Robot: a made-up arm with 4 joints.
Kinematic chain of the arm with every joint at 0, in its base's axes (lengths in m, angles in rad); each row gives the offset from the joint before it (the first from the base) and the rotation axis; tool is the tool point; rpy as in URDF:
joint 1: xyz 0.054 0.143 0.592 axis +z
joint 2: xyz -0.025 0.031 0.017 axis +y
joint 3: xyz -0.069 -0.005 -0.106 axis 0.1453 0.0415 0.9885
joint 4: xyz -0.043 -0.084 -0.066 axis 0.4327 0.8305 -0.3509
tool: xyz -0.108 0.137 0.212 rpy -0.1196 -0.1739 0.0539
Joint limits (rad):
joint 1: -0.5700..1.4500
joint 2: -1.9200..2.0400
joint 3: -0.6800..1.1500
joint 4: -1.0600..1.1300
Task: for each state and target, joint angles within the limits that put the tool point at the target. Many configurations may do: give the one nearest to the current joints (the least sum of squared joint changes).
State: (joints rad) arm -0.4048 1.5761 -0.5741 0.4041
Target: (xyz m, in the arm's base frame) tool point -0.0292 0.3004 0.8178
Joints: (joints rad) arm -0.0628 1.2156 -0.3628 -0.1443
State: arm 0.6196 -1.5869 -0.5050 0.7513
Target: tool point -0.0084 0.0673 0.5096
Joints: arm 1.2605 -1.8004 -0.2383 0.5756
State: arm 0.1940 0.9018 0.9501 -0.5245
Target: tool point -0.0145 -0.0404 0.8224
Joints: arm 0.4353 1.2089 0.9948 -0.3908
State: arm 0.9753 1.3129 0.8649 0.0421
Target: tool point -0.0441 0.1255 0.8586
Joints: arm 0.6978 1.2523 0.1767 -0.1386
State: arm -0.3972 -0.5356 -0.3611 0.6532
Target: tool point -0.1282 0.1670 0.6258
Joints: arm 0.1855 -0.4455 -0.0960 0.3790
